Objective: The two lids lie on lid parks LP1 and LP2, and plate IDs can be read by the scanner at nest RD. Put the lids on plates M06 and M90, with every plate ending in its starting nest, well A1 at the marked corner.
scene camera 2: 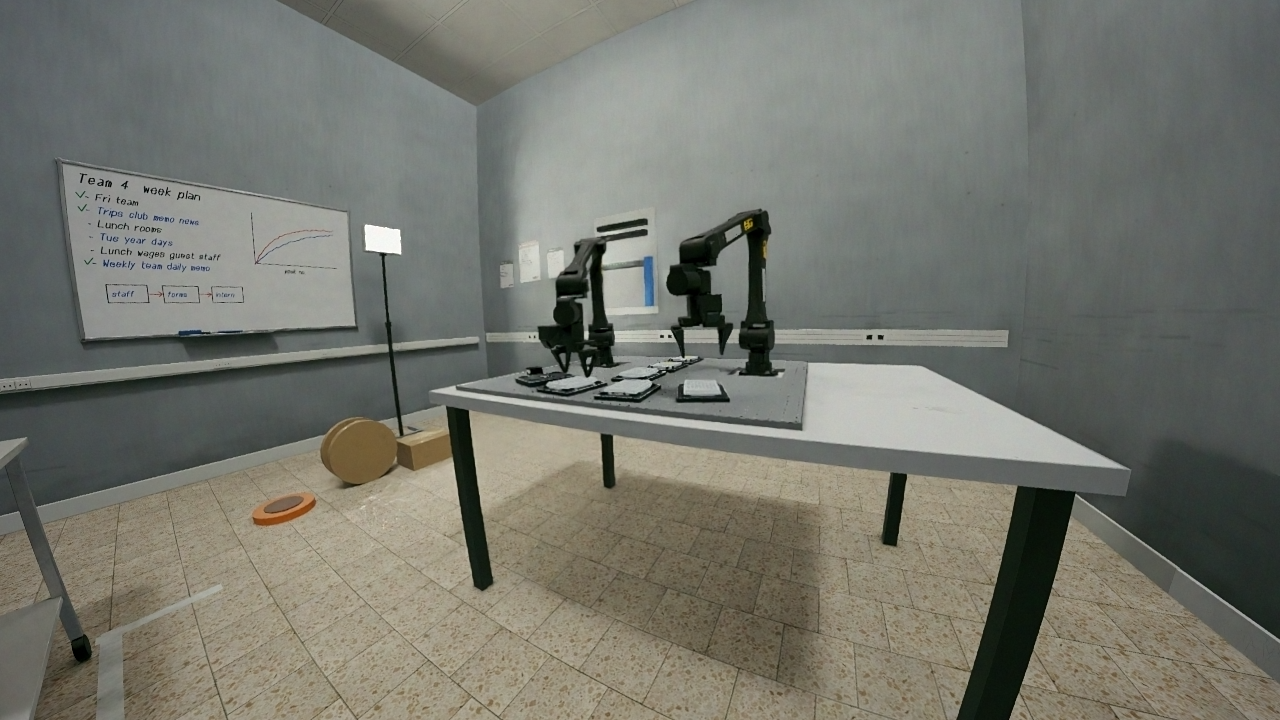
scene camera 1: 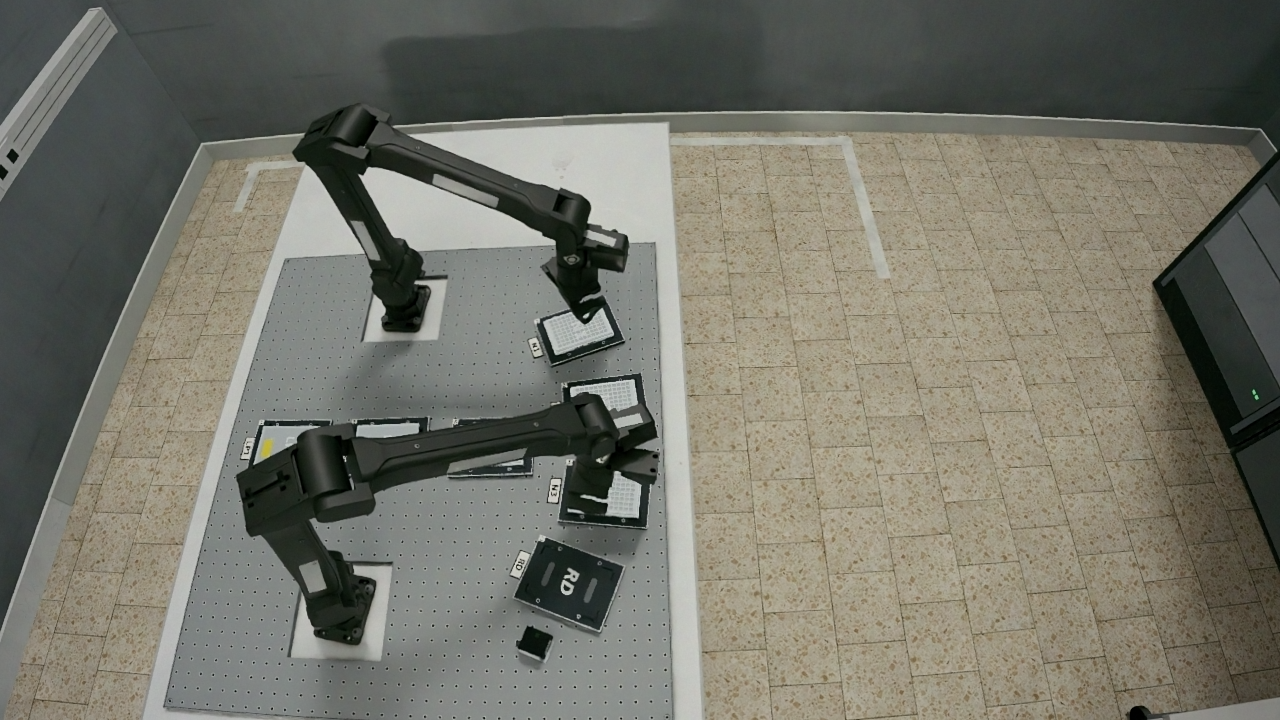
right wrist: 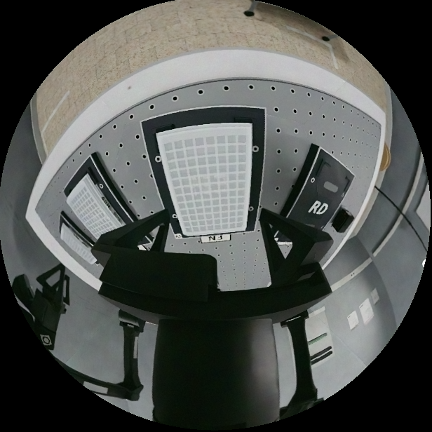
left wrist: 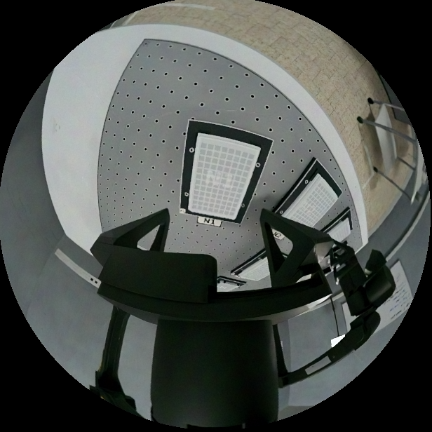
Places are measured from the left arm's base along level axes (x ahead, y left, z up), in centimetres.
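Where they show: left gripper, fingertip midpoint: [scene camera 2: 702,356] [scene camera 1: 574,305]; right gripper, fingertip midpoint: [scene camera 2: 576,374] [scene camera 1: 594,488]; left arm's base, link origin: [scene camera 2: 758,375] [scene camera 1: 407,309]; right arm's base, link origin: [scene camera 2: 603,367] [scene camera 1: 347,608].
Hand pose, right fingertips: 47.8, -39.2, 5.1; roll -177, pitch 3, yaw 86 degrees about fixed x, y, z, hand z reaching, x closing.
Note:
Each offset is from my right fingertips to the top centre of the thing, as dx, dy, dz. "spot": to the spot under its first point. Level surfaces: height alone.
White well plates sit in nests N1 @[spot: -11.5, +27.6, -2.6] [scene camera 1: 556,359] [left wrist: 186,165], N2 and N3 [right wrist: 260,165]; these are the N1 plate @[-8.0, +35.1, -1.2] [scene camera 1: 563,333] [scene camera 2: 702,387] [left wrist: 222,175], N2 plate @[-0.5, +18.3, -1.2] [scene camera 1: 613,391] [scene camera 2: 631,387] [left wrist: 312,200] and N3 plate @[+1.8, +0.2, -1.2] [scene camera 1: 626,497] [scene camera 2: 572,384] [right wrist: 207,175]. My left gripper [scene camera 1: 586,313] [scene camera 2: 701,351] [left wrist: 214,213] is open above the N1 plate. My right gripper [scene camera 2: 576,370] [right wrist: 214,213] is open above the N3 plate. Nest RD @[-2.9, -19.1, -0.2] [scene camera 1: 586,573] [right wrist: 320,200] holds no plate. Lids @[-63.1, +3.2, -2.0] [scene camera 1: 286,433] @[-42.3, +5.6, -2.0] [scene camera 1: 389,429] lie on LP1 and LP2, partly hidden by my right arm. Plate IDs are unreadable.
A further nest @[spot: -15.8, +3.1, -2.7] [scene camera 1: 514,470] is mostly hidden under my right arm in scene camera 1. A small black scanner block @[spot: -6.6, -27.6, -0.3] [scene camera 1: 535,642] [right wrist: 343,220] stands beside RD. The perforated board @[dz -3.8] [scene camera 1: 465,626] ends near the white table's edge [scene camera 1: 684,573].

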